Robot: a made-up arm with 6 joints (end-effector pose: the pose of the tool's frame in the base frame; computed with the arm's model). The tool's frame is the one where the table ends. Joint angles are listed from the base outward.
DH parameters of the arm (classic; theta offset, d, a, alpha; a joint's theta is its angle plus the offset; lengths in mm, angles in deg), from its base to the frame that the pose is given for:
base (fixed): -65.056 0 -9.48 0
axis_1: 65.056 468.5 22 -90
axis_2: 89.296 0 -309.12 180
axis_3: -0.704 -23.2 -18.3 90
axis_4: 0 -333.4 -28.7 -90
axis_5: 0 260.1 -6.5 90
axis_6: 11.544 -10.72 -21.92 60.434
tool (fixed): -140.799 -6.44 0 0
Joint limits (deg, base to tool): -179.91..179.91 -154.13..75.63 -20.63..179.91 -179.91..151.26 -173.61..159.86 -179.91..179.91
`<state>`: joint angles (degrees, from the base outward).
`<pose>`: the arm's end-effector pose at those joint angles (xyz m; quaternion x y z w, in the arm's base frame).
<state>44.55 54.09 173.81 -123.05 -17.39 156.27</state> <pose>0.0845 0.3061 1.0483 0.1207 0.7354 0.6621 0.0789</pose>
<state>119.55 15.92 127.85 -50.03 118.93 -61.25</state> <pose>0.0809 0.2283 1.1220 -0.7123 -0.3760 0.5854 0.0919</pose>
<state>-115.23 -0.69 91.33 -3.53 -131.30 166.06</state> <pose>-0.2019 0.1321 1.0891 -0.5421 0.2512 0.7444 0.2983</pose>
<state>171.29 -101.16 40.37 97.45 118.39 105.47</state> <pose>0.6641 -0.1888 0.4124 -0.5467 0.2698 -0.7522 0.2500</pose>
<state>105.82 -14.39 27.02 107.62 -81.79 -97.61</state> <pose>-0.1247 -0.0175 1.2025 -0.1960 -0.5401 -0.2430 0.7816</pose>
